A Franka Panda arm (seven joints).
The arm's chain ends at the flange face. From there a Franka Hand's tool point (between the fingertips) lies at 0.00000 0.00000 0.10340 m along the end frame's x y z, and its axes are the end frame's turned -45 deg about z.
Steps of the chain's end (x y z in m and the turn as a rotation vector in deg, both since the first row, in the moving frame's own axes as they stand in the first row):
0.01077, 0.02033, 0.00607, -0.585, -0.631, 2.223
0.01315, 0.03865, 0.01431, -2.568, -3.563, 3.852
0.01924, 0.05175, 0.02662, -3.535, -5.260, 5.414
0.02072, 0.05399, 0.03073, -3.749, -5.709, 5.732
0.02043, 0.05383, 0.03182, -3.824, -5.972, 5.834
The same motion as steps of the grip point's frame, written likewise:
-0.00831, 0.02190, 0.00606, 0.033, -0.860, 2.223
-0.02580, 0.03510, 0.01401, 0.704, -4.335, 3.852
-0.03407, 0.04747, 0.02599, 1.220, -6.219, 5.414
-0.03542, 0.04973, 0.03000, 1.386, -6.688, 5.732
-0.03593, 0.04915, 0.03103, 1.519, -6.927, 5.834

